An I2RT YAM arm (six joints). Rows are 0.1 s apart.
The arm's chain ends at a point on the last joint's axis. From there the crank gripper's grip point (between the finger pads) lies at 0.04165 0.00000 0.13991 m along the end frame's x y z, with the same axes.
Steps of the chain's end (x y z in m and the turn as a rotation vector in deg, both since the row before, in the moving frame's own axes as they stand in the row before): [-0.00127 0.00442 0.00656 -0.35 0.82 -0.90]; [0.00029 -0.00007 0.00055 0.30 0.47 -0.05]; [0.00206 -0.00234 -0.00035 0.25 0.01 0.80]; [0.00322 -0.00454 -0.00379 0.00 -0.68 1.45]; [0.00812 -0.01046 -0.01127 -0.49 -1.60 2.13]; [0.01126 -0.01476 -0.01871 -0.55 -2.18 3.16]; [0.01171 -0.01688 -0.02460 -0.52 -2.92 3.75]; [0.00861 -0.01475 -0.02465 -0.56 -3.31 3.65]
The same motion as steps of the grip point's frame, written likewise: [0.00073 0.00460 0.00595 -0.35 0.82 -0.90]; [0.00144 -0.00084 0.00020 0.30 0.47 -0.05]; [0.00208 -0.00237 -0.00036 0.25 0.01 0.80]; [0.00154 -0.00351 -0.00331 0.00 -0.68 1.45]; [0.00415 -0.00778 -0.01017 -0.49 -1.60 2.13]; [0.00581 -0.01126 -0.01725 -0.55 -2.18 3.16]; [0.00440 -0.01311 -0.02268 -0.52 -2.92 3.75]; [0.00034 -0.01098 -0.02250 -0.56 -3.31 3.65]
